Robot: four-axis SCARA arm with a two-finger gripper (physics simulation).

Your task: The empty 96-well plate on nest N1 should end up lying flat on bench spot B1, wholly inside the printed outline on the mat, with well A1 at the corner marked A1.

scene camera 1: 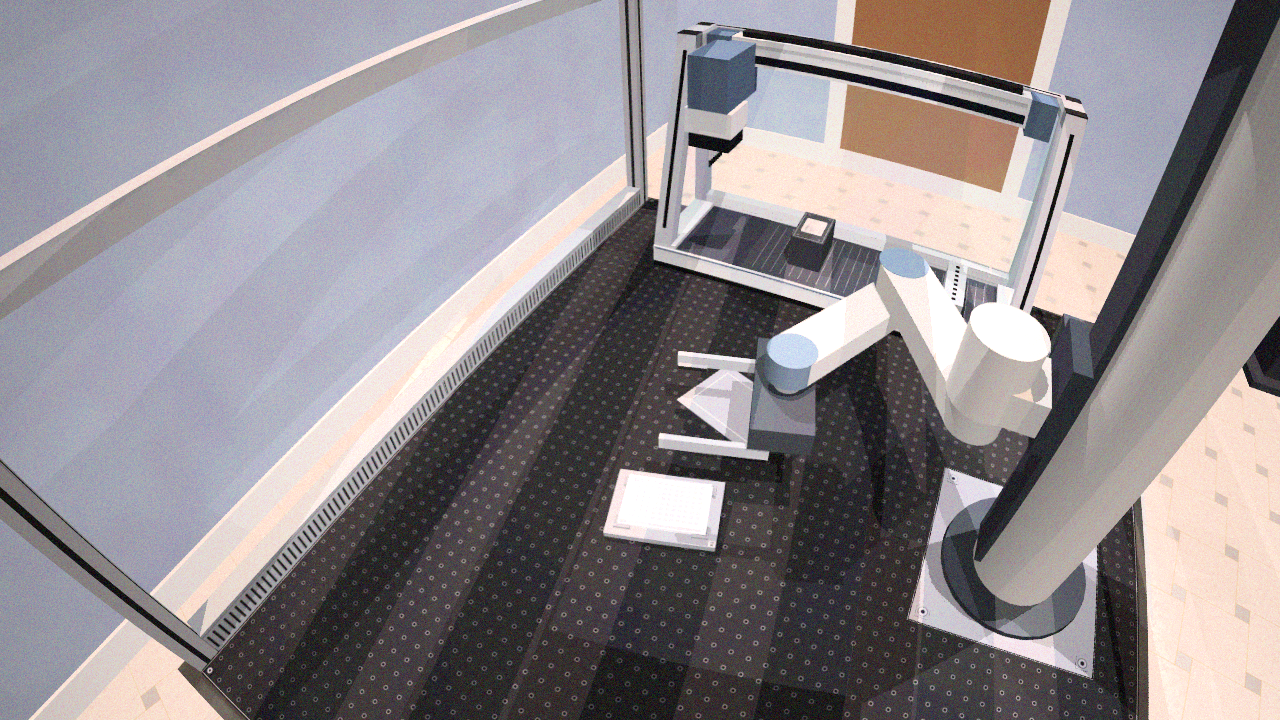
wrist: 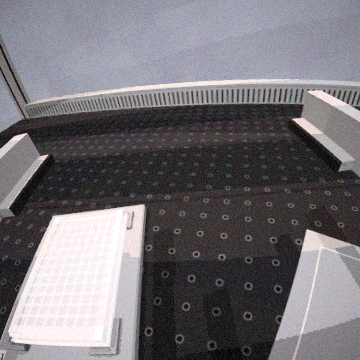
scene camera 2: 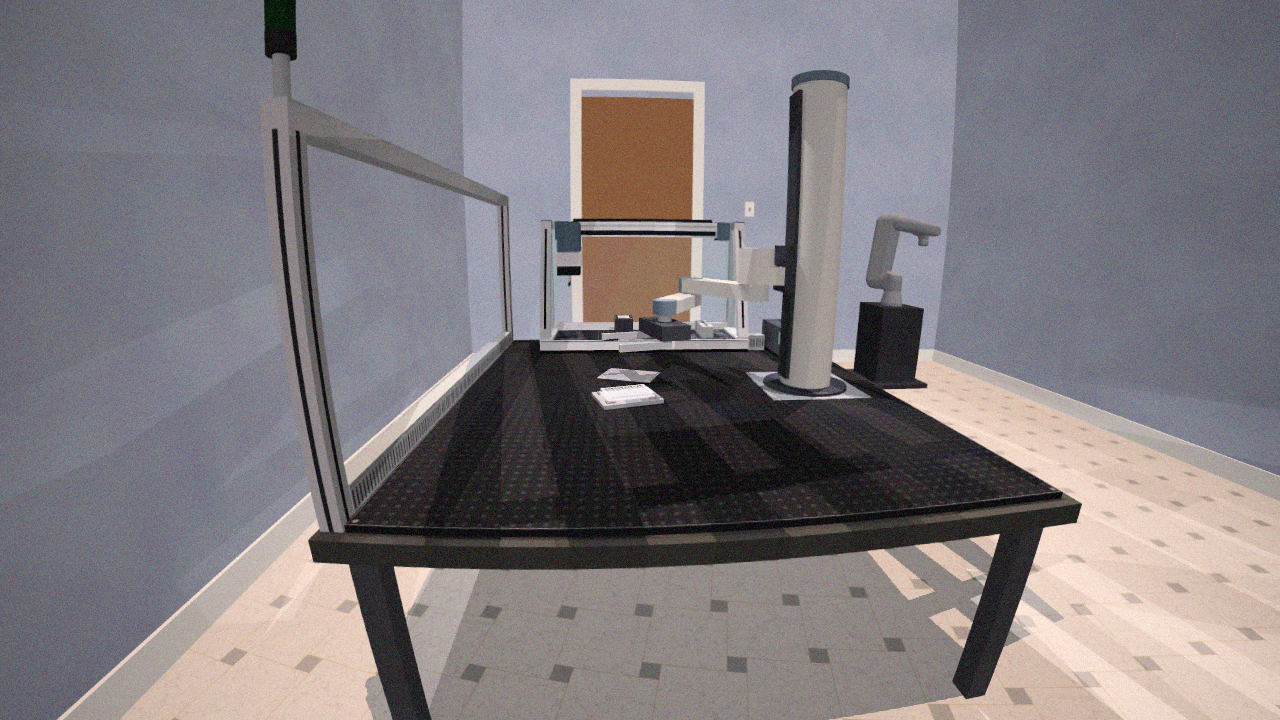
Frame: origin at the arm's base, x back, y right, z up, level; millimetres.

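Seen in the pictures: gripper, fingertip midpoint: (scene camera 1: 669, 396) (wrist: 165, 124) (scene camera 2: 610, 342); arm's base, origin of the base link: (scene camera 1: 1010, 568) (scene camera 2: 804, 388).
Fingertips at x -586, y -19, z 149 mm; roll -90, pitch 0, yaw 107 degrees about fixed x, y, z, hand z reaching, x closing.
Observation:
Offsets run from my fingertips to a thing's top centre. "*": to the spot under its first point. Level surfaces: height alone.
The 96-well plate @(dz -110, dx +43, dy -98 mm) (scene camera 1: 664, 503) (scene camera 2: 629, 392) (wrist: 75, 275) is white and lies flat on the pale nest N1 @(dz -118, dx +43, dy -98 mm) (scene camera 1: 662, 540) (wrist: 132, 260). Bench spot B1 is a light mat @(dz -134 mm) (scene camera 1: 716, 402) (scene camera 2: 629, 374) (wrist: 330, 300), turned at an angle to the nest, with a thin printed outline; part of it is hidden by the gripper in scene camera 1. The A1 corner mark is not legible. My gripper (scene camera 1: 668, 400) (scene camera 2: 612, 342) (wrist: 165, 124) is wide open with nothing between its fingers. It hangs above the bench, over the B1 area in scene camera 1, beyond the plate.
The arm's column (scene camera 1: 1154, 358) (scene camera 2: 819, 232) stands on the right of the bench. A gantry frame @(* dz +62, dx -236, dy +513 mm) (scene camera 1: 673, 179) (scene camera 2: 547, 286) stands at the far end, with a dark block @(* dz -30, dx +65, dy +535 mm) (scene camera 1: 810, 246) on its deck. A framed panel with a post (scene camera 1: 633, 98) runs along the left edge.

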